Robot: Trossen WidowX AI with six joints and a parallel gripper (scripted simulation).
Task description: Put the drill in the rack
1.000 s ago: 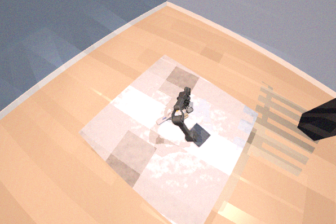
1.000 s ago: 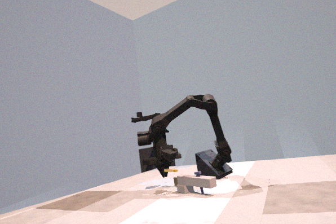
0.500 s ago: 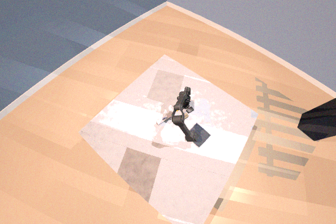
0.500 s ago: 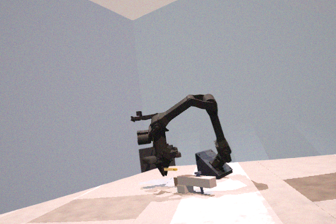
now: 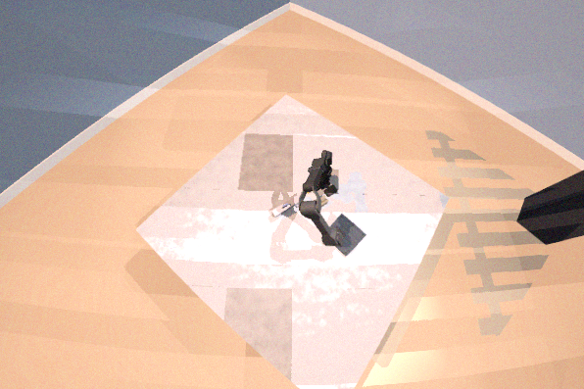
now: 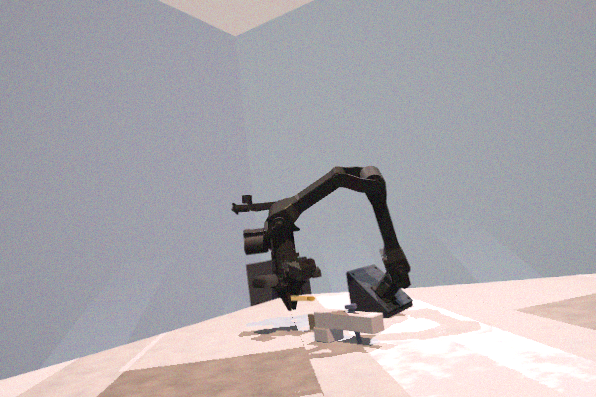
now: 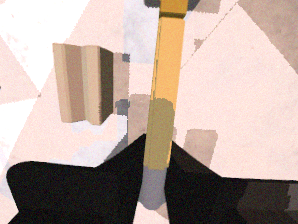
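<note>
Now: the brown block 6 cm behind my gripper tip, 5 cm to the left of it and 4 cm below it. From my gripper tip the other things lie so: pale block 5 cm ahead, 19 cm to the left, 2 cm below; then purple key 5 cm ahead, 22 cm to the left, 1 cm below; then yellow drill 1 cm ahead, 4 cm to the left, 3 cm above.
</note>
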